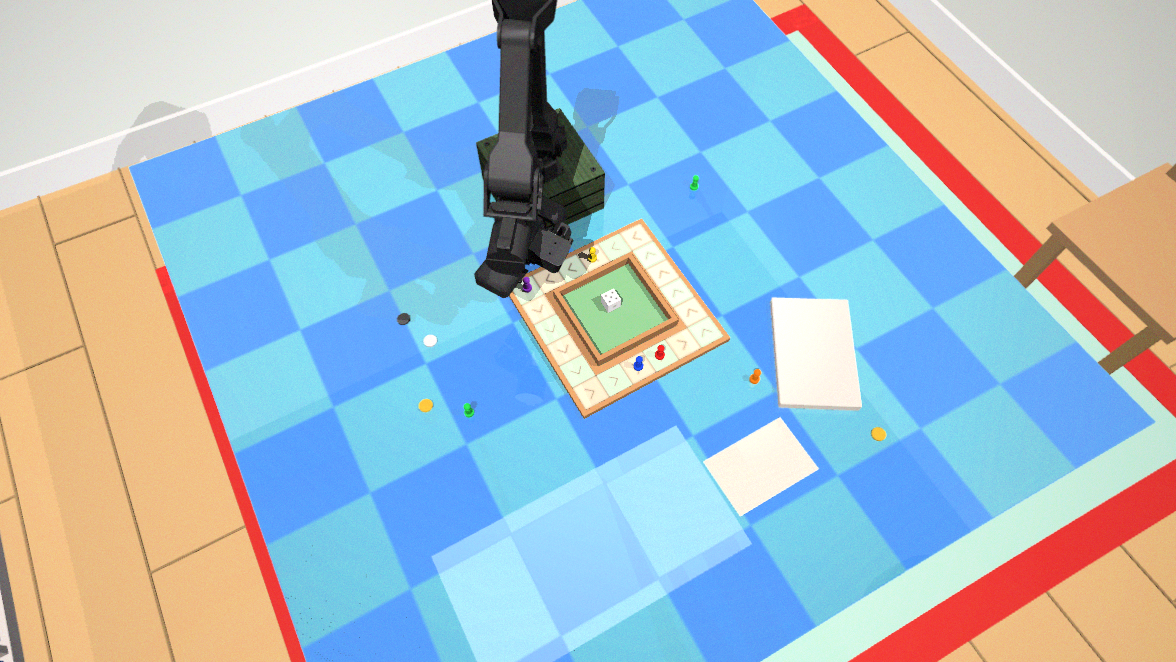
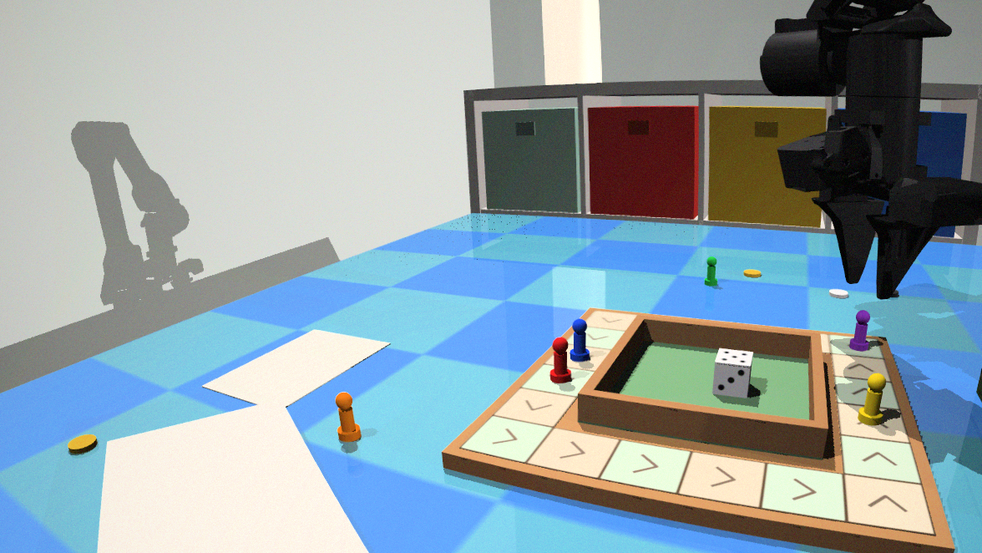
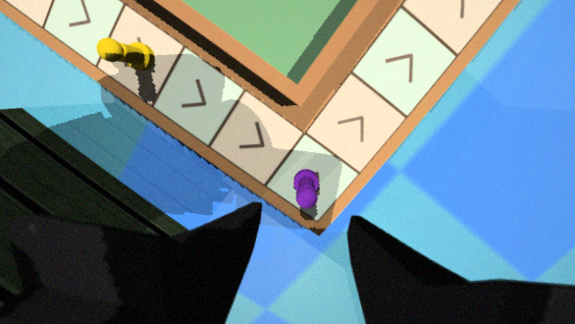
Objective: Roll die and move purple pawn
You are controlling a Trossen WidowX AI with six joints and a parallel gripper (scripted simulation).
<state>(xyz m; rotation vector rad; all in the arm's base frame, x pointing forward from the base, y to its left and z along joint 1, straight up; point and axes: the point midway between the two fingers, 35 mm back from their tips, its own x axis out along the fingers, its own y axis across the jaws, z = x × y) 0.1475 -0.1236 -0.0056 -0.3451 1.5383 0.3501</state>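
Now: the purple pawn 40 mm below my gripper tip. Also, from my gripper tip: yellow pawn (10 mm ahead, 130 mm to the left, 40 mm below); then white die (110 mm ahead, 100 mm to the left, 40 mm below); then green tray (120 mm ahead, 100 mm to the left, 60 mm below).
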